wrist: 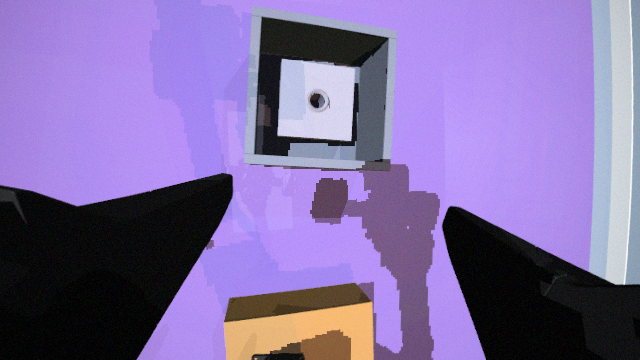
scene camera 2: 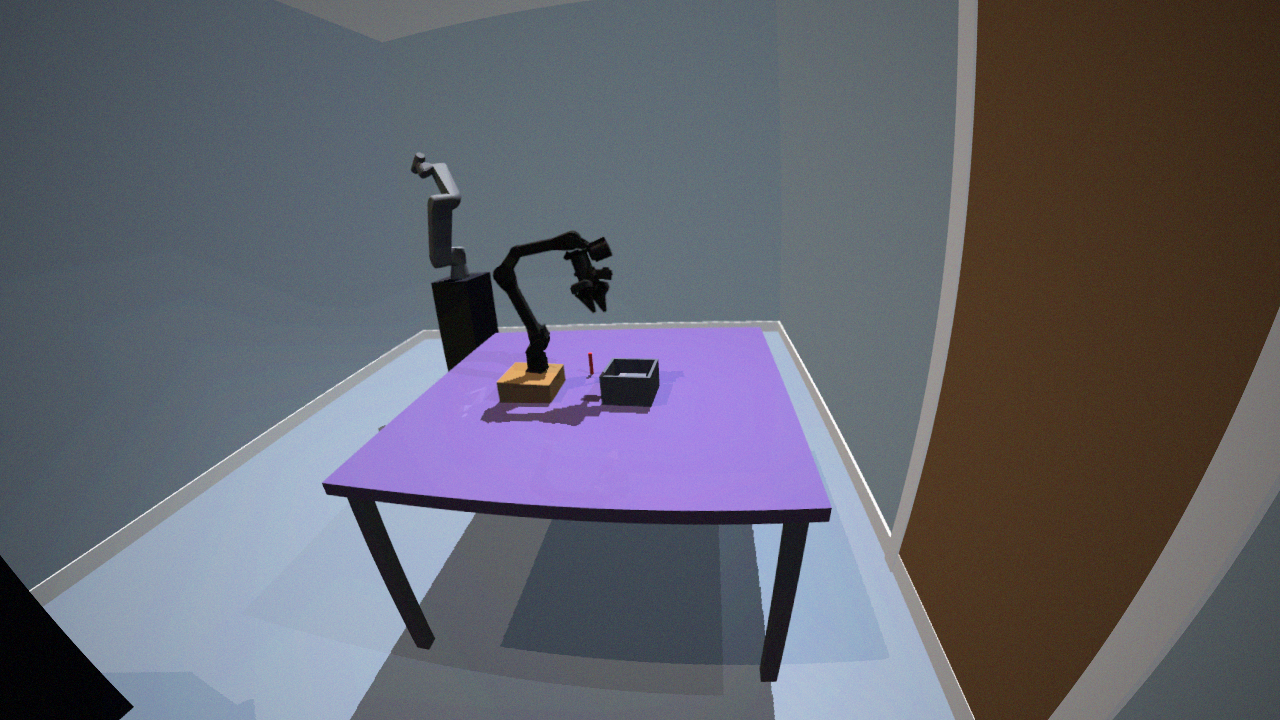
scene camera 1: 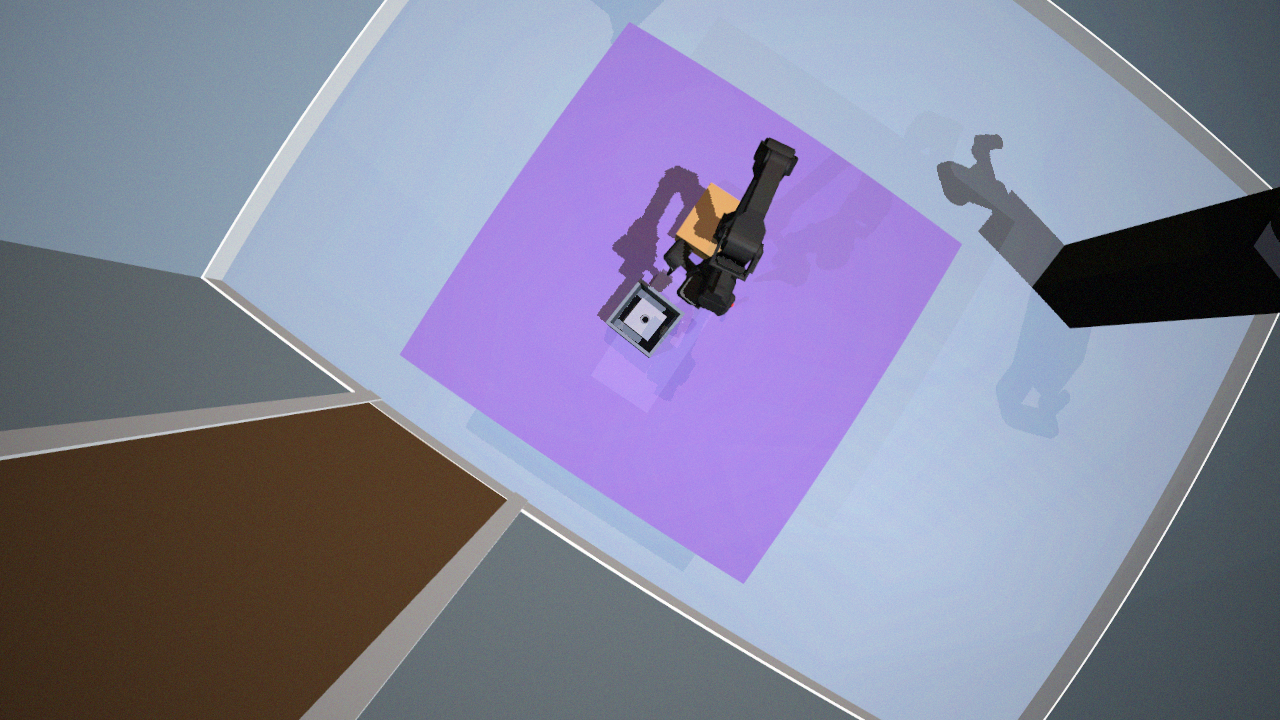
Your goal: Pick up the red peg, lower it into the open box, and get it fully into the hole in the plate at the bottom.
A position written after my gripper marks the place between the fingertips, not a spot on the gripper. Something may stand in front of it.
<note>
I see my gripper (scene camera 1: 681, 288) and a dark box (scene camera 2: 617, 390).
The dark box is seen too in the wrist view (wrist: 371, 51) and in scene camera 1 (scene camera 1: 642, 289). My gripper is seen too in the wrist view (wrist: 338, 200) and in scene camera 2 (scene camera 2: 599, 312).
</note>
